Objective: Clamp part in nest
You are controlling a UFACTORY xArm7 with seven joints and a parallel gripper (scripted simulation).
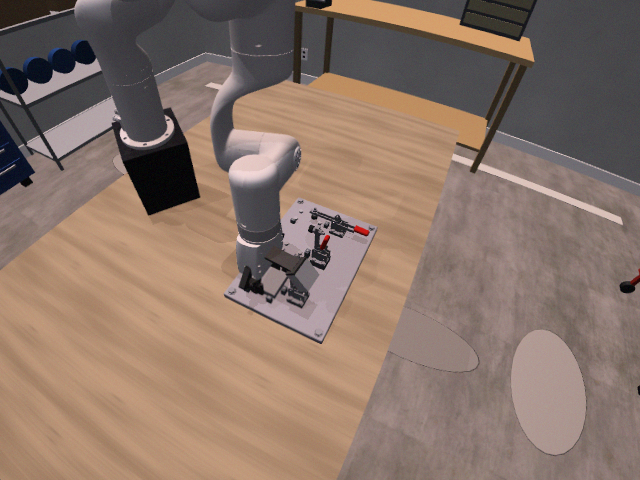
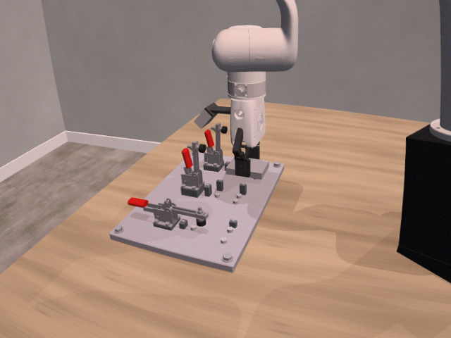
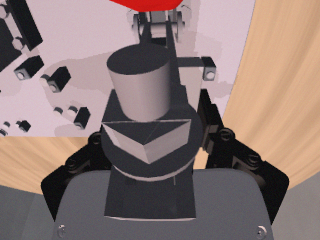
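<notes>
Right now my hand is 10 mm above the grey part. The rest, counted from my hand: grey fixture plate 70 mm ahead, 100 mm to the left, 40 mm below; clamp 100 mm ahead, 90 mm to the left, 20 mm above.
</notes>
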